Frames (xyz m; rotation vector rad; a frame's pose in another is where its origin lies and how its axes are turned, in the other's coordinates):
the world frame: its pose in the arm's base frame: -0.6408 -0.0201 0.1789 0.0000 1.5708 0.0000
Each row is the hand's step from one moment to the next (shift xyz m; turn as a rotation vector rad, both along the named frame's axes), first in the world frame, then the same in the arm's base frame.
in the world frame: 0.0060 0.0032 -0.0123 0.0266 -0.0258 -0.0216
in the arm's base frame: -0.0123 0.0032 -0.0060 -0.0216 -0.0258 -0.0266
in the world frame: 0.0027 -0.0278 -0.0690 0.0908 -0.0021 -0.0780
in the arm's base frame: -0.0690 -0.0278 -0.0027 -0.0780 -0.0021 -0.0908
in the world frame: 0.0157 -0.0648 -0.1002 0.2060 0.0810 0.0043
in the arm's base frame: -0.1002 -0.0648 -0.0157 0.0043 0.0810 -0.2060
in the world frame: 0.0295 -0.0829 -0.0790 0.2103 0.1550 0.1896
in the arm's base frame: -0.0790 -0.0829 -0.0295 0.1896 0.1550 -0.2103
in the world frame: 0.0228 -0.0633 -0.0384 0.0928 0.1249 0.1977
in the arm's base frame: -0.0384 -0.0633 -0.0228 0.1977 0.1249 -0.0928
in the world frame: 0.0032 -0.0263 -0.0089 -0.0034 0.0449 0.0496
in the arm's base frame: -0.0089 -0.0263 -0.0032 0.0496 0.0449 0.0034
